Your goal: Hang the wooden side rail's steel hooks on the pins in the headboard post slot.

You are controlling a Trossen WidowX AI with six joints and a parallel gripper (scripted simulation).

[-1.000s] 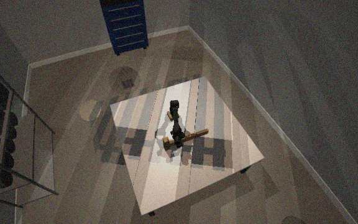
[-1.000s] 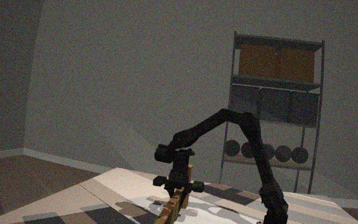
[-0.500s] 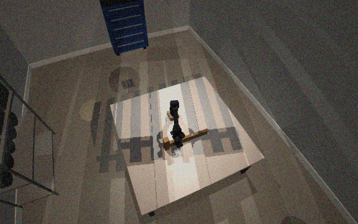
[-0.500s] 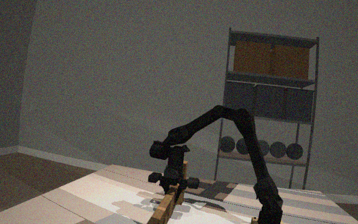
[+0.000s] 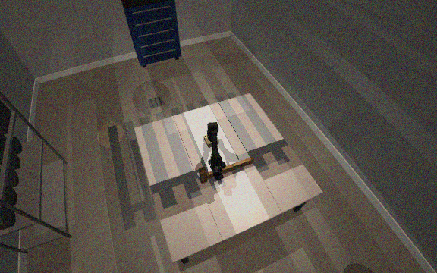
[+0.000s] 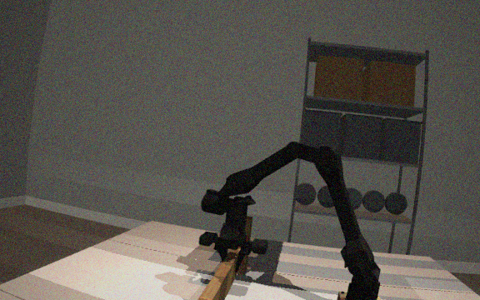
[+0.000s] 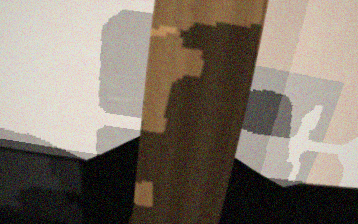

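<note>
Right now my gripper tip is 20 mm past the headboard post, 100 mm to the left of it and 40 mm below it.
</note>
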